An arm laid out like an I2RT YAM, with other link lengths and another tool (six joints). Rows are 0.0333 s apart.
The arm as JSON. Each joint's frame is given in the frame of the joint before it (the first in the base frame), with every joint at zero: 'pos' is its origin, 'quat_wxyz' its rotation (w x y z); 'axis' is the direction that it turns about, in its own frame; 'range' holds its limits. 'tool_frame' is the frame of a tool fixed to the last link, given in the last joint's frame.
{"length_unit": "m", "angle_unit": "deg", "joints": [
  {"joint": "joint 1", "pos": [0.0, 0.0, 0.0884], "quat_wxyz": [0.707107, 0.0, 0.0, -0.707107], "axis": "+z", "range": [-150.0, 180.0]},
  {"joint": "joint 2", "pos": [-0.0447, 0.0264, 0.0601], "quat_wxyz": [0.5, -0.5, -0.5, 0.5], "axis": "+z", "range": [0.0, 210.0]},
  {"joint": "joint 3", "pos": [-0.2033, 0.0, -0.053], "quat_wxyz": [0.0, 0.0, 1.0, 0.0], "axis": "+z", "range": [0.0, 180.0]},
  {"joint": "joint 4", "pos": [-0.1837, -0.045, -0.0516], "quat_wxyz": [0.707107, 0.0, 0.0, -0.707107], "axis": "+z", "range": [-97.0, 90.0]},
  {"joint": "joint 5", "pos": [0.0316, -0.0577, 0.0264], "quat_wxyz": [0.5, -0.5, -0.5, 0.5], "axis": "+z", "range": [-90.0, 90.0]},
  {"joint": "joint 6", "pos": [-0.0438, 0.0, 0.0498], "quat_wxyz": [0.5, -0.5, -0.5, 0.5], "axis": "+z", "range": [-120.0, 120.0]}
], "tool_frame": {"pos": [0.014, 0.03, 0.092], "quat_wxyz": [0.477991, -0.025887, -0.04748, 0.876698]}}
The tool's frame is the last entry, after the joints.
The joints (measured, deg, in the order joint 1, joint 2, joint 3, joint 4, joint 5, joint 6), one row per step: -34.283, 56.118, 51.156, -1.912, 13.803, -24.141; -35.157, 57.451, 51.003, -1.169, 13.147, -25.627; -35.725, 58.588, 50.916, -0.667, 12.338, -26.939; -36.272, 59.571, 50.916, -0.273, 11.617, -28.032; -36.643, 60.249, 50.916, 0.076, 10.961, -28.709; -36.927, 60.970, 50.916, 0.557, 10.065, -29.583; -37.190, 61.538, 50.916, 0.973, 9.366, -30.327; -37.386, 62.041, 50.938, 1.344, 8.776, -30.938; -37.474, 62.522, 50.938, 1.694, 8.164, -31.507; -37.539, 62.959, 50.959, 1.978, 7.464, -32.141; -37.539, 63.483, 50.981, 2.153, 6.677, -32.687; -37.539, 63.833, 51.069, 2.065, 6.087, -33.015
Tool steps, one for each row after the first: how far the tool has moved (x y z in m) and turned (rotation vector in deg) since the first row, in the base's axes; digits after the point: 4 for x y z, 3 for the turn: 0.0024, -0.0046, -0.0055, -0.490, 1.665, -0.041; 0.0052, -0.0073, -0.0104, -0.851, 3.156, 0.371; 0.0073, -0.0098, -0.0143, -1.144, 4.373, 0.699; 0.0090, -0.0113, -0.0168, -1.324, 5.069, 1.081; 0.0114, -0.0119, -0.0191, -1.673, 5.804, 1.815; 0.0132, -0.0126, -0.0209, -2.008, 6.388, 2.355; 0.0148, -0.0131, -0.0223, -2.295, 6.849, 2.835; 0.0166, -0.0131, -0.0238, -2.547, 7.287, 3.441; 0.0185, -0.0126, -0.0252, -2.841, 7.755, 4.167; 0.0209, -0.0118, -0.0273, -2.953, 8.289, 5.045; 0.0224, -0.0110, -0.0290, -2.914, 8.706, 5.700
